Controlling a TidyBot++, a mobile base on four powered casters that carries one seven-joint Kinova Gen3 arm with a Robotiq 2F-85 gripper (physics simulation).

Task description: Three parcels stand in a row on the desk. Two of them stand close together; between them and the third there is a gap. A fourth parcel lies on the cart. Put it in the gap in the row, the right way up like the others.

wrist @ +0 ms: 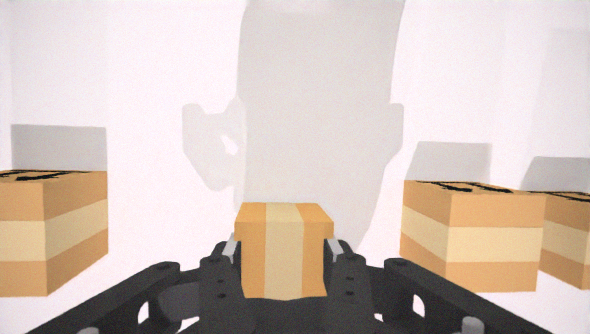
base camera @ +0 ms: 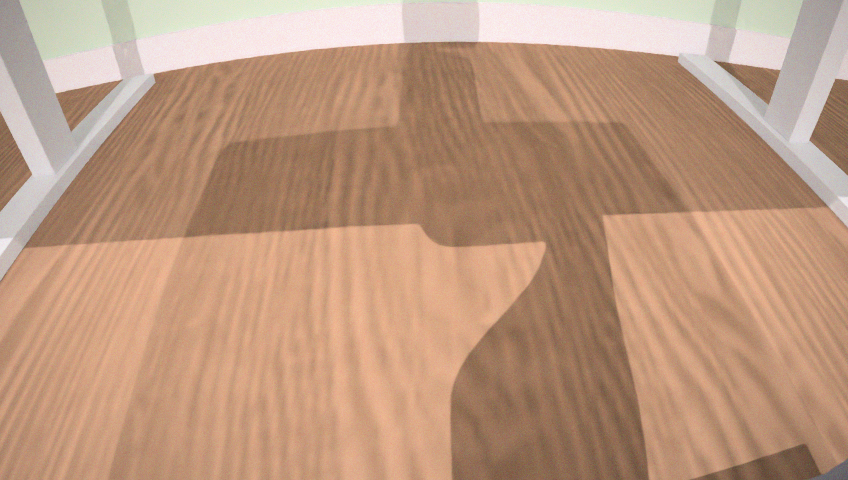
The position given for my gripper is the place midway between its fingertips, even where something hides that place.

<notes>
In view: my gripper [wrist: 282, 248], an orange parcel [wrist: 282, 243] and a white desk [base camera: 55, 155].
The white desk is seen too in the wrist view [wrist: 190, 115]. The base camera view does not show the orange parcel: it is out of frame.
</notes>
